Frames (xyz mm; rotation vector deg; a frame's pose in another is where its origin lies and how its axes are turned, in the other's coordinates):
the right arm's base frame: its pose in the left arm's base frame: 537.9 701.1 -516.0 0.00 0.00 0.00
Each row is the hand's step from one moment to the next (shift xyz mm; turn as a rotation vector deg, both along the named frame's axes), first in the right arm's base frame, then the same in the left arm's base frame.
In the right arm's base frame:
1: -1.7 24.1 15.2 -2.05 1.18 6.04
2: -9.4 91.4 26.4 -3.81 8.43 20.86
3: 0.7 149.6 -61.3 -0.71 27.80 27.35
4: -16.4 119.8 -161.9 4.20 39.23 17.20
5: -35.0 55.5 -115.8 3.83 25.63 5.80
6: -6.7 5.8 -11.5 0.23 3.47 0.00
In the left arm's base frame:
1: -1.7 24.1 15.2 -2.05 1.18 6.04
2: -9.4 91.4 26.4 -3.81 8.43 20.86
3: 0.7 149.6 -61.3 -0.71 27.80 27.35
4: -16.4 119.8 -161.9 4.20 39.23 17.20
5: -35.0 55.5 -115.8 3.83 25.63 5.80
6: -6.7 5.8 -11.5 0.23 3.47 0.00

